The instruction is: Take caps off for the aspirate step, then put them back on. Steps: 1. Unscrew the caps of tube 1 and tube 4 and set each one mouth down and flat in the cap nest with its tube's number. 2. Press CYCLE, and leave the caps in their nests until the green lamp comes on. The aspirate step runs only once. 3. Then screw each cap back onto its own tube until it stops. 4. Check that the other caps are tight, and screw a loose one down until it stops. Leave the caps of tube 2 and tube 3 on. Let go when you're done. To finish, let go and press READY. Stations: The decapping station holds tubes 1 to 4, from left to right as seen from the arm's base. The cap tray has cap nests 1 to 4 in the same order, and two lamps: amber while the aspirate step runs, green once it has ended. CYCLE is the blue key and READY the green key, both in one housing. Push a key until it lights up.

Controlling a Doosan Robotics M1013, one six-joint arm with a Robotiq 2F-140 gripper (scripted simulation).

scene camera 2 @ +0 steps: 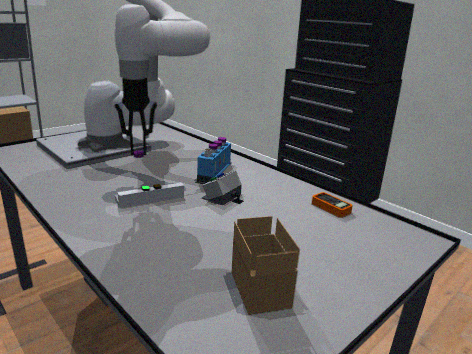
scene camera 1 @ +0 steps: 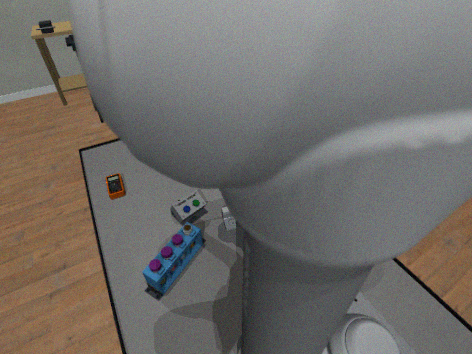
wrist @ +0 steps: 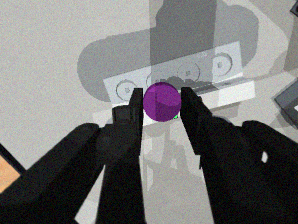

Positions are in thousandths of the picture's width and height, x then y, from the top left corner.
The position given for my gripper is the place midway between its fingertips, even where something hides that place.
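I can see my gripper (wrist: 542, 453). There is a cardboard box (scene camera 2: 577, 815) too, though in the wrist view the box is out of frame. And here is a grey key housing (scene camera 1: 414, 600).
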